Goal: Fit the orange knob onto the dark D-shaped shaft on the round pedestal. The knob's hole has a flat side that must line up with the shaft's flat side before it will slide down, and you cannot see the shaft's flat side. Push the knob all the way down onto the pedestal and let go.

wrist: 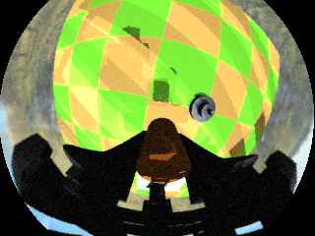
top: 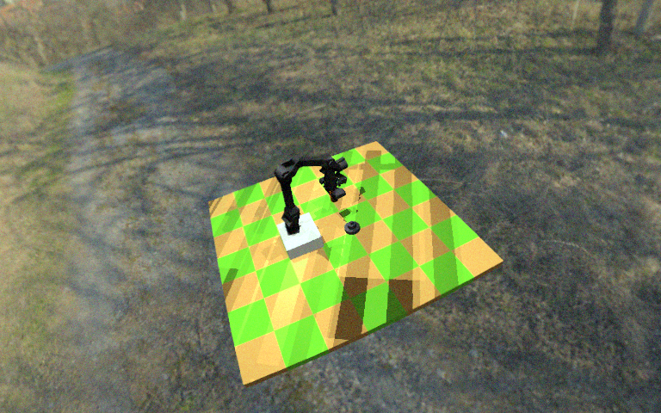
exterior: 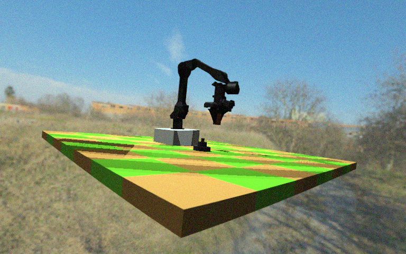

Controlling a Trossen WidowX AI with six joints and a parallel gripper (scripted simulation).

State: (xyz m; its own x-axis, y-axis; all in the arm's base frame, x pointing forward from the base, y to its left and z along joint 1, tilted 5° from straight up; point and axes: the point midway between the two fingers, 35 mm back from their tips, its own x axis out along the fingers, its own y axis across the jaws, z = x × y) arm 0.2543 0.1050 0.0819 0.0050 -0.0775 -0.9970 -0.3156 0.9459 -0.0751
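Right now the round dark pedestal is 6 cm ahead of my gripper tip, 12 cm to the right of it and 11 cm below it. From my gripper tip the other things lie so: orange knob 2 cm above.
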